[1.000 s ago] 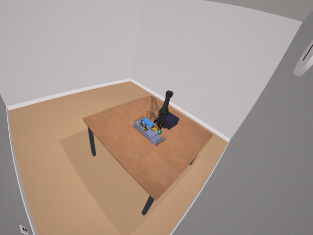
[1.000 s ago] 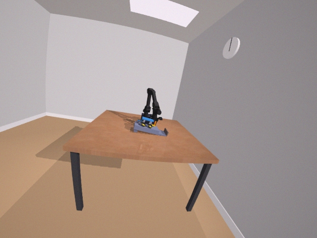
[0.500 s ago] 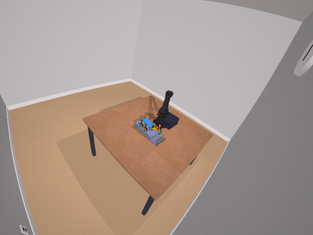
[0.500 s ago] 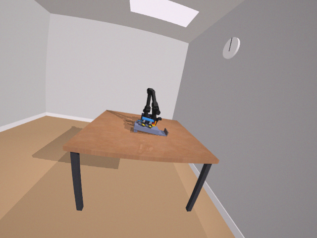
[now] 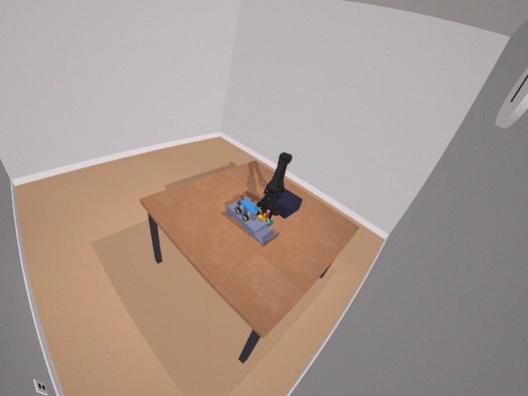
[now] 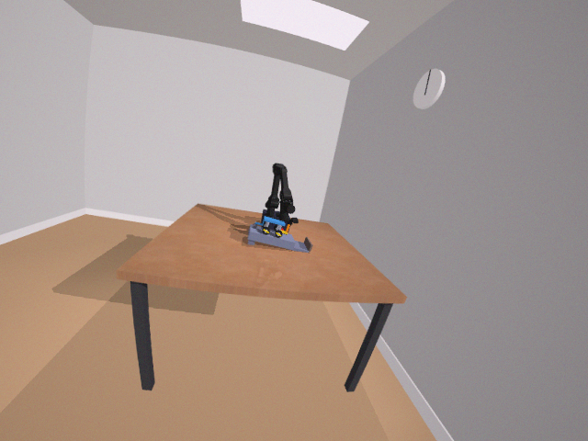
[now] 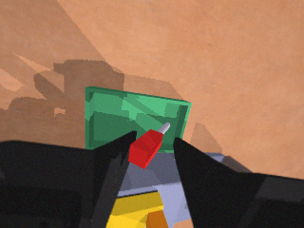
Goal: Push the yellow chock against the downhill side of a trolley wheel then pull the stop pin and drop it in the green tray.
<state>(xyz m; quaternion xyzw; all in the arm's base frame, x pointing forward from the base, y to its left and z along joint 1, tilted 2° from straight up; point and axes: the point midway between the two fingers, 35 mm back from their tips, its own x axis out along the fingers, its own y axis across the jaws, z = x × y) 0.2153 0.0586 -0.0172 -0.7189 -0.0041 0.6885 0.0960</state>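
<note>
The red-headed stop pin lies right at my gripper tip. The rest, counted from my gripper tip: green tray (1 cm to the right, 5 cm below); then yellow chock (6 cm ahead, 2 cm to the right, 4 cm above); then grey ramp (11 cm ahead, 11 cm to the right).
</note>
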